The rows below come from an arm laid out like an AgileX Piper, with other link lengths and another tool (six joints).
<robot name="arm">
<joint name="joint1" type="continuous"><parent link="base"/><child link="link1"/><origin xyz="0 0 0.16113" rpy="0 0 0"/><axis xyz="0 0 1"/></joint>
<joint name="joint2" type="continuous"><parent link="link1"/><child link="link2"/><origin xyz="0 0 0" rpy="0 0 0"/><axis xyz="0 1 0"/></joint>
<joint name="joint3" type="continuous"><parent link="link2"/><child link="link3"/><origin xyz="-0.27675 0 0.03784" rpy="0 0 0"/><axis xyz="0 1 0"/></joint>
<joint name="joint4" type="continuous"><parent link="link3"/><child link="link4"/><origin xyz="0.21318 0 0.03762" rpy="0 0 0"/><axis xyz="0.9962 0 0.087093"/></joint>
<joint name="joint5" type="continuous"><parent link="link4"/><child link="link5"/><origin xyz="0 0 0" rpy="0 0 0"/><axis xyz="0 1 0"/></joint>
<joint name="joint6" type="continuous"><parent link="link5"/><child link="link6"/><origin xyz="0.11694 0 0.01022" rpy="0 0 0"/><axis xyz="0.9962 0 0.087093"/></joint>
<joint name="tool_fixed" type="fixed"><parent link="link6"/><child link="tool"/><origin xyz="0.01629 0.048 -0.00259" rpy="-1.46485 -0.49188 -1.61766"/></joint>
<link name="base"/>
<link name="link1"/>
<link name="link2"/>
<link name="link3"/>
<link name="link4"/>
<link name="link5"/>
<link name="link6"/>
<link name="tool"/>
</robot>
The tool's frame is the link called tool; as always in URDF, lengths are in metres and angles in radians. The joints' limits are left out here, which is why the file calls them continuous.
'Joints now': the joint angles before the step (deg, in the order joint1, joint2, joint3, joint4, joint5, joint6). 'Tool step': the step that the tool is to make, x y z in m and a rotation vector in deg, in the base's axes. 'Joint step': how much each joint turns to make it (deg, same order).
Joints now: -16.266 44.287 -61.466 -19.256 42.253 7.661
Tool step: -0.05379 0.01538 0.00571 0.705 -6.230 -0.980
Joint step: 0.001 -11.771 1.992 1.109 4.416 0.843
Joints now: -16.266 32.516 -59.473 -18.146 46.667 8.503
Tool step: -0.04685 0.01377 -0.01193 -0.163 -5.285 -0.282
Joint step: -0.001 -11.739 3.820 0.815 2.972 0.139
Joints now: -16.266 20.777 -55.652 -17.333 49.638 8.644
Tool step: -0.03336 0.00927 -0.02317 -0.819 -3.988 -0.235
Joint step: 0.001 -10.623 4.958 0.164 1.653 -0.126
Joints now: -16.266 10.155 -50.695 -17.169 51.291 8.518
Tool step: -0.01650 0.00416 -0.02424 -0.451 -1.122 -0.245
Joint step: -0.001 -7.194 4.267 0.077 1.670 -0.547
